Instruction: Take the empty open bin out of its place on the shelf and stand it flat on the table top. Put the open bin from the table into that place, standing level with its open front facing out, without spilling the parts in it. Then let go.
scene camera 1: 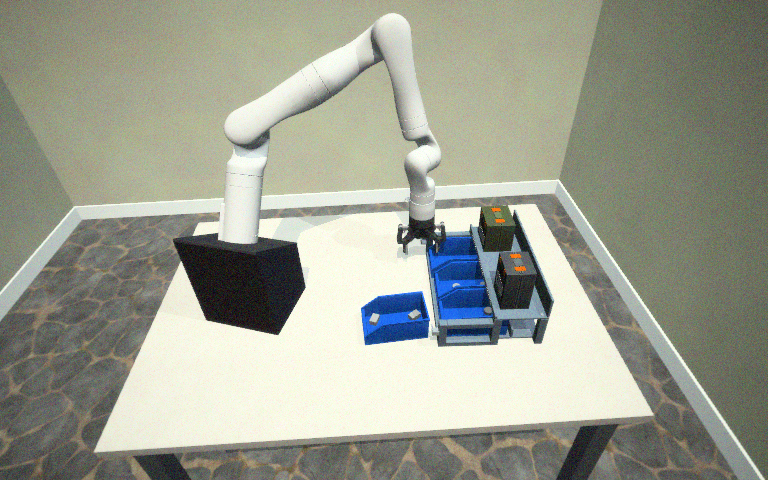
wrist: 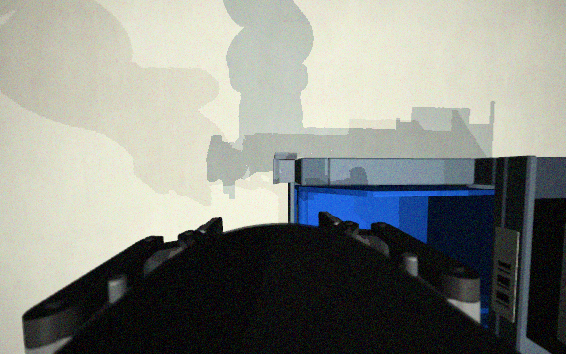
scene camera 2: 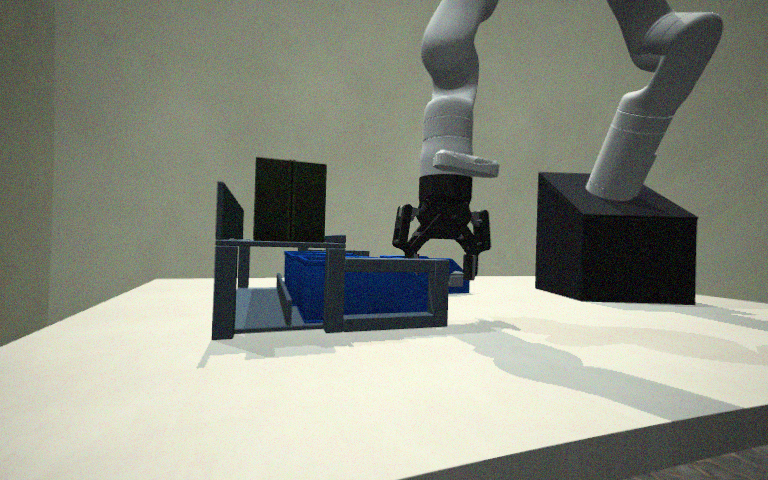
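Where they show: gripper, fingertip midpoint: (scene camera 1: 421, 252); arm's base, origin of the base link: (scene camera 1: 239, 240) (scene camera 2: 608, 192).
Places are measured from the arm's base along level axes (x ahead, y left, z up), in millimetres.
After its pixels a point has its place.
Observation:
The empty blue open bin (scene camera 1: 457, 246) @(x 589, y 219, z -187 mm) (scene camera 2: 385, 291) @(x 568, y 221, z -191 mm) (wrist: 360, 205) @(x 581, y 196, z -224 mm) stands in the far place of the grey shelf (scene camera 1: 467, 323) @(x 591, y -129, z -148 mm) (scene camera 2: 334, 288) @(x 637, y 253, z -183 mm) (wrist: 400, 171) @(x 565, y 237, z -148 mm). My gripper (scene camera 1: 421, 249) @(x 475, y 181, z -181 mm) (scene camera 2: 441, 266) @(x 475, y 181, z -181 mm) (wrist: 271, 225) @(x 475, y 181, z -181 mm) points down and is open, with nothing between its fingers. It straddles the front edge at that place: one fingertip is over or inside the bin's front part, the other is outside, in front of the shelf. The tip on the bin side is partly hidden in the scene camera 2 view. The blue bin with two grey parts (scene camera 1: 395, 304) @(x 405, y -28, z -195 mm) stands upright on the table (scene camera 1: 339, 396) @(x 284, y -293, z -233 mm), near the shelf's near end.
A middle bin (scene camera 1: 459, 272) @(x 589, y 105, z -192 mm) and a near bin (scene camera 1: 464, 302) @(x 596, y -6, z -202 mm), both with small parts, stand in the shelf beside the empty one. A green case (scene camera 1: 498, 229) @(x 688, y 131, z -49 mm) (scene camera 2: 289, 200) @(x 689, y 230, z -83 mm) and a dark grey case (scene camera 1: 516, 280) @(x 699, y -94, z -30 mm) stand on the upper deck. The black robot pedestal (scene camera 1: 243, 283) @(x 33, y -107, z -50 mm) (scene camera 2: 617, 254) @(x 60, y 81, z -138 mm) stands opposite.

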